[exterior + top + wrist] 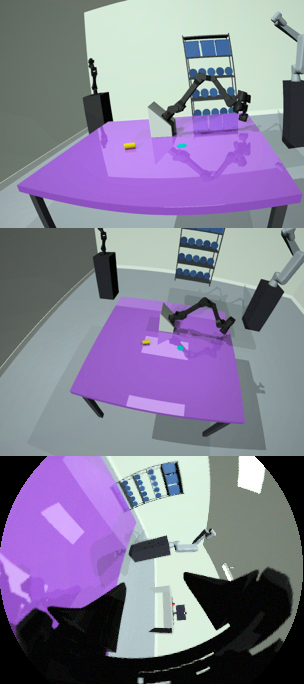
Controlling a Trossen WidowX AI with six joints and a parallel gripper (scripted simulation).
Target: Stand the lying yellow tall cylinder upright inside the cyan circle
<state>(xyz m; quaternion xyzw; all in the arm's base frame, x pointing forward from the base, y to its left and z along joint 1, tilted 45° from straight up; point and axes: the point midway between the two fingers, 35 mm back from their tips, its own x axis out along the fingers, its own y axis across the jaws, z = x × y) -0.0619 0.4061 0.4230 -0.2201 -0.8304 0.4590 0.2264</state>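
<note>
The yellow tall cylinder lies 350 mm ahead of my gripper tip, 790 mm to the right of it and 100 mm below it. Round my gripper tip: cyan circle 330 mm ahead, 480 mm to the right, 110 mm below.
</note>
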